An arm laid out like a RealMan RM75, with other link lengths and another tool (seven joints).
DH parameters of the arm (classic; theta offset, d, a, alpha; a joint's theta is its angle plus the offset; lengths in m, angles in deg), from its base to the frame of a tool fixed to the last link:
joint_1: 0 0.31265 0 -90
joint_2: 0 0 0 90
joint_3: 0 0.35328 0 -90
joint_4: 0 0 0 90
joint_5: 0 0.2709 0 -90
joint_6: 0 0 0 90
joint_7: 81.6 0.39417 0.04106 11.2
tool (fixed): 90 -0.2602 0 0
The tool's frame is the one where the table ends.
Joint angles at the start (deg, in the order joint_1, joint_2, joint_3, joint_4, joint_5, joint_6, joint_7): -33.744 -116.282 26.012 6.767 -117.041 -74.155 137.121
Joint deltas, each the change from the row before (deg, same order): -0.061 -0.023 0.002 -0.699 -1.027 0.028 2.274; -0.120 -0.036 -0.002 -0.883 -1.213 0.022 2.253; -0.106 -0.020 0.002 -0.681 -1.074 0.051 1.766; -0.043 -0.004 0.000 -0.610 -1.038 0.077 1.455; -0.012 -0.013 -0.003 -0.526 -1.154 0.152 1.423
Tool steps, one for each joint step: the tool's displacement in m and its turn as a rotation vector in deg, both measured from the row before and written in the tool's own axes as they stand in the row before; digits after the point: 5 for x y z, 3 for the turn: 0.00254 0.00117 -0.00050 -0.451 -0.418 1.494; 0.00293 0.00053 -0.00036 -0.617 -0.445 1.290; 0.00206 0.00067 -0.00004 -0.596 -0.387 1.023; 0.00161 0.00101 -0.00044 -0.699 -0.332 0.814; 0.00133 0.00159 -0.00041 -0.857 -0.357 0.844
